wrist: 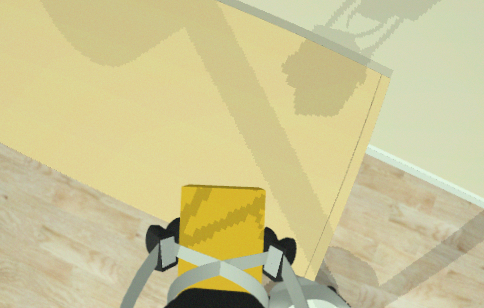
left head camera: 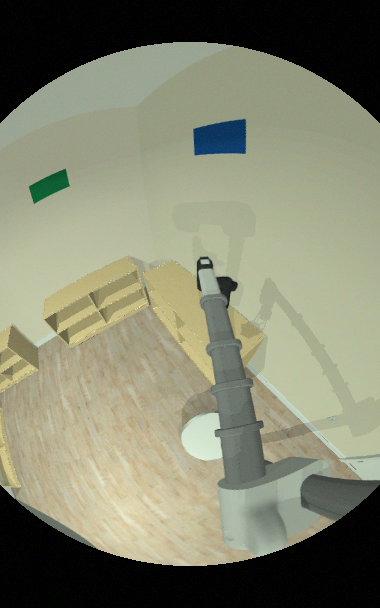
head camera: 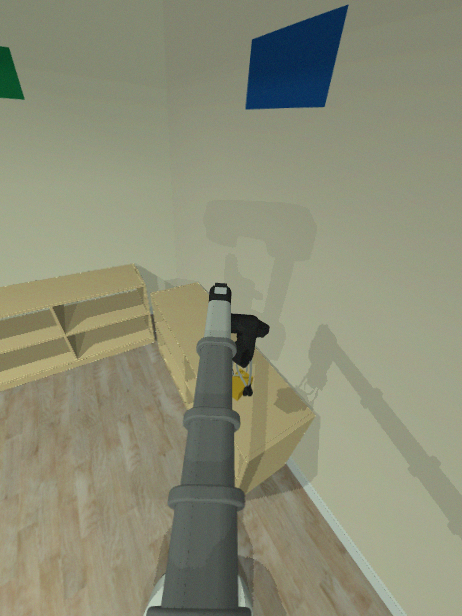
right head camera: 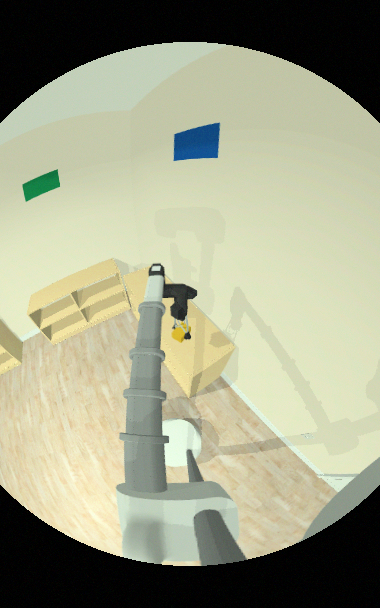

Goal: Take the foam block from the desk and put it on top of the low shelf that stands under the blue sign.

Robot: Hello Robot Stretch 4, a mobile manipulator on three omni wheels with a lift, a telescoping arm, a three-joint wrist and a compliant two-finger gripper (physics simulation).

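Frame: origin at the robot's base, x back, y right, z up, level; centimetres.
Seen in the pictures: gripper, fingertip midpoint: (wrist: 221,239) (head camera: 237,387) (right head camera: 180,334); robot's base, link origin: (left head camera: 206,434) (right head camera: 175,441).
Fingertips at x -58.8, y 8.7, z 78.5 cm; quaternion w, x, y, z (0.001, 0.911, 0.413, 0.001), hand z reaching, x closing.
Offsets run from my fingertips to a thing's top centre. Level surfaces: height alone.
The yellow foam block @(dx -0.1, dy +0.1, dz +4.4 cm) (head camera: 237,390) (right head camera: 178,334) (wrist: 222,215) is between the two fingers of my gripper (head camera: 242,384) (right head camera: 181,332) (wrist: 221,239), which is shut on it. The block is held above the top of the low shelf @(dz -20.2 cm) (head camera: 175,310) (left head camera: 172,280) (right head camera: 200,350) (wrist: 125,125), towards its near end. Its shadow falls on the top apart from it, near the wall side. The blue sign @(dx -54.8, dy +7.1, dz +103.9 cm) (head camera: 297,65) (left head camera: 220,137) (right head camera: 196,142) is on the wall above this shelf. In the left head camera view the arm hides the block. The desk does not show.
A second low shelf (head camera: 90,282) (left head camera: 95,280) (right head camera: 75,282) stands to the left, near the corner, under a green sign @(dx -99.6, dy -138.0, dz +103.9 cm) (head camera: 9,75) (left head camera: 50,186) (right head camera: 41,185). The wall runs along the right long edge of the low shelf. More shelving (left head camera: 24,347) stands at the far left.
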